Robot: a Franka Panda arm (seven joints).
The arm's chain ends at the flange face. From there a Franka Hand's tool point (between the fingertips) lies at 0.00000 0.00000 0.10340 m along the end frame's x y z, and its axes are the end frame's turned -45 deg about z.
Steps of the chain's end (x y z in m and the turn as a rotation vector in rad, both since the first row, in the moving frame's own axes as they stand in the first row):
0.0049 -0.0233 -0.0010 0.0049 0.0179 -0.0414
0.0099 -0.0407 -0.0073 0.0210 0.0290 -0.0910
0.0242 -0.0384 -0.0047 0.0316 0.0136 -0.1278
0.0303 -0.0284 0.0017 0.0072 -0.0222 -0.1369
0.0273 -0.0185 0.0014 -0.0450 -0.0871 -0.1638
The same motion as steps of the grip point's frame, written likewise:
0.0216 -0.0121 -0.0010 -0.0092 0.0161 -0.0414
0.0395 -0.0214 -0.0074 -0.0057 0.0354 -0.0910
0.0475 -0.0116 -0.0048 0.0127 0.0320 -0.1278
0.0403 -0.0007 0.0017 0.0208 -0.0106 -0.1369
0.0225 0.0040 0.0009 0.0298 -0.0934 -0.1638

